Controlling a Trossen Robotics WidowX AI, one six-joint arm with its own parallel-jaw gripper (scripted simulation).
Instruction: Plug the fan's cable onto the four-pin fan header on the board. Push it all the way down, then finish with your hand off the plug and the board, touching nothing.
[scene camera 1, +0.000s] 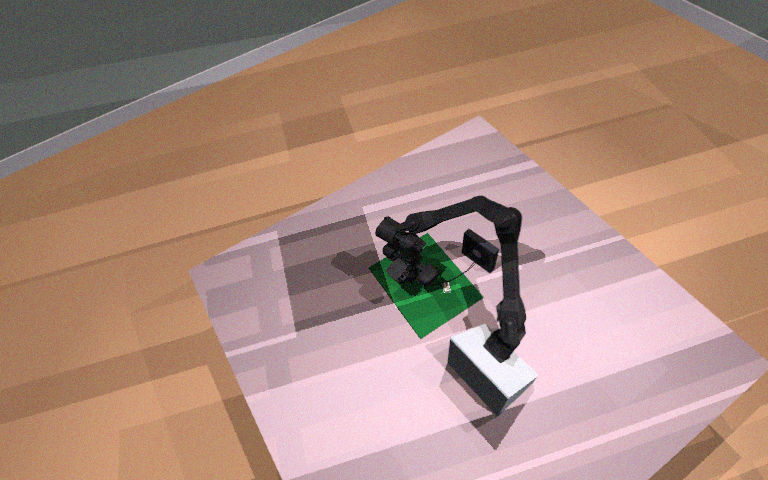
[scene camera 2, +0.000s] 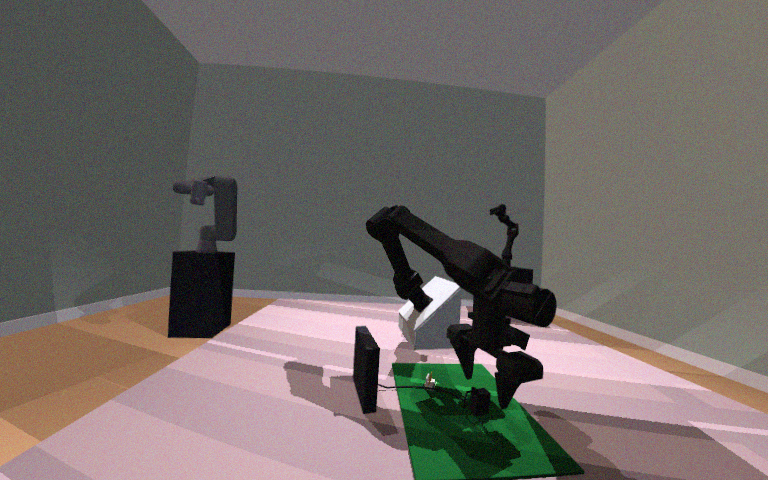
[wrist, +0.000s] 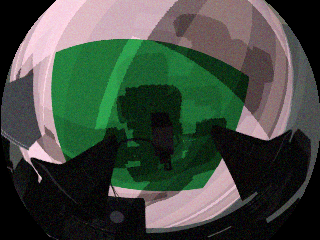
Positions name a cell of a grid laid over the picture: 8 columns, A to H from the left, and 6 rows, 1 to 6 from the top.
Note:
My gripper (scene camera 2: F5) is open and holds nothing. I also see a black plug (wrist: E4), a black fan (scene camera 2: D5) and a green board (scene camera 2: E6).
My gripper is seen too in scene camera 1 (scene camera 1: E4) and in the wrist view (wrist: E4). The black fan is seen too in the wrist view (wrist: D6). The green board shows as well in scene camera 1 (scene camera 1: E4) and in the wrist view (wrist: C3).

